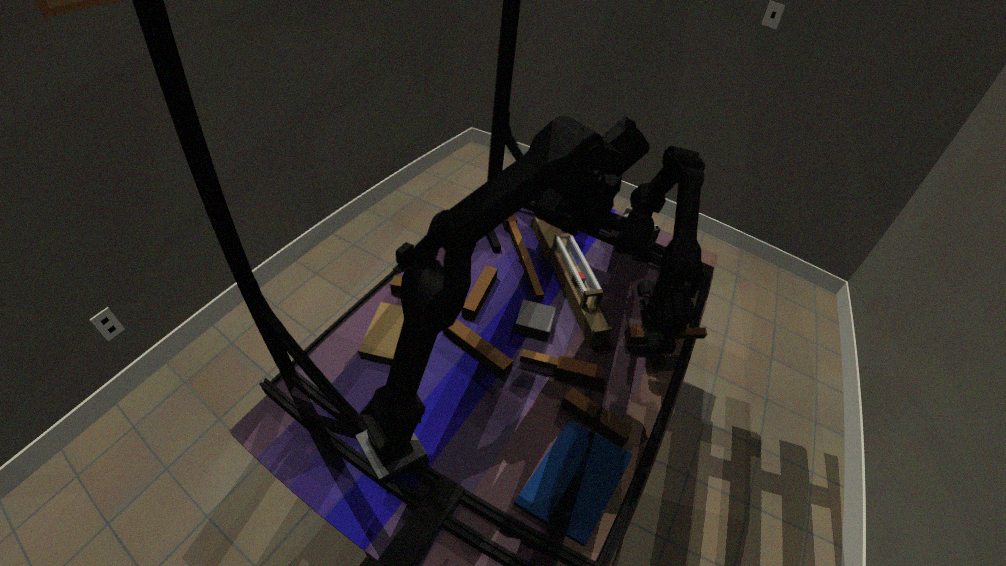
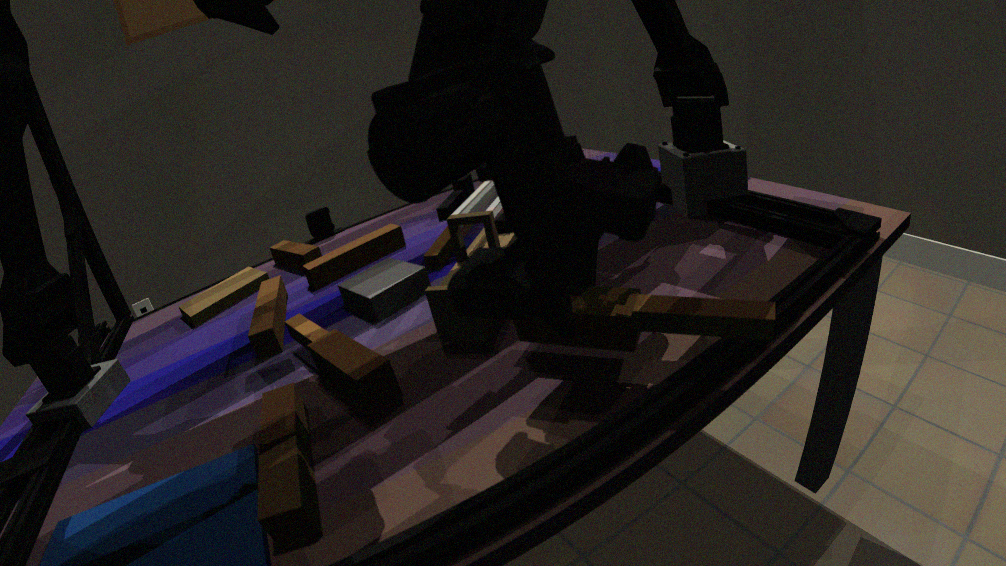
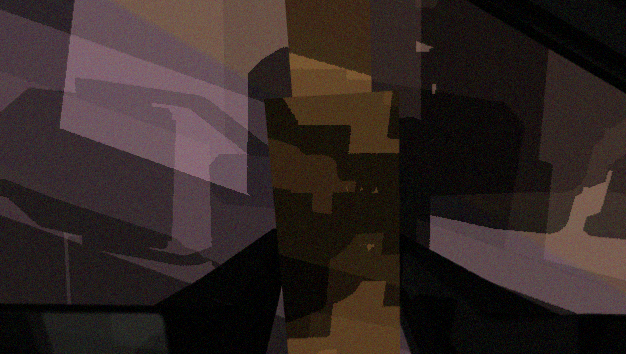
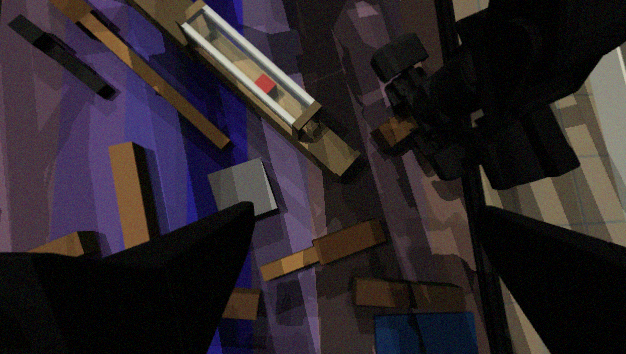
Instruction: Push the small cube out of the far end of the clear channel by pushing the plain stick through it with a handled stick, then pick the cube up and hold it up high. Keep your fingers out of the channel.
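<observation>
The clear channel (image 1: 575, 264) (image 2: 475, 201) (image 4: 241, 71) lies on a long wooden base (image 1: 595, 322) (image 4: 333, 151). The small red cube (image 1: 582, 275) (image 4: 265, 83) sits inside it. Tan wood shows through the channel walls; I cannot tell the plain stick from the base. My left gripper (image 1: 664, 334) (image 2: 564, 325) (image 3: 333, 241) (image 4: 403, 123) is shut on a handled stick (image 1: 696, 332) (image 2: 703, 309) (image 3: 361, 316) (image 4: 395, 129). It holds the stick low over the table, to the right of the channel's near end. My right gripper (image 1: 563, 210) is open and empty, high above the channel.
A grey block (image 1: 536, 317) (image 2: 383, 283) (image 4: 241, 184) lies left of the channel's near end. Several wooden sticks and blocks lie scattered, one of them another handled stick (image 1: 563, 365) (image 4: 322, 253). A blue sheet (image 1: 574, 483) (image 4: 427, 333) lies at the front. A black frame post (image 1: 503, 84) stands at the back.
</observation>
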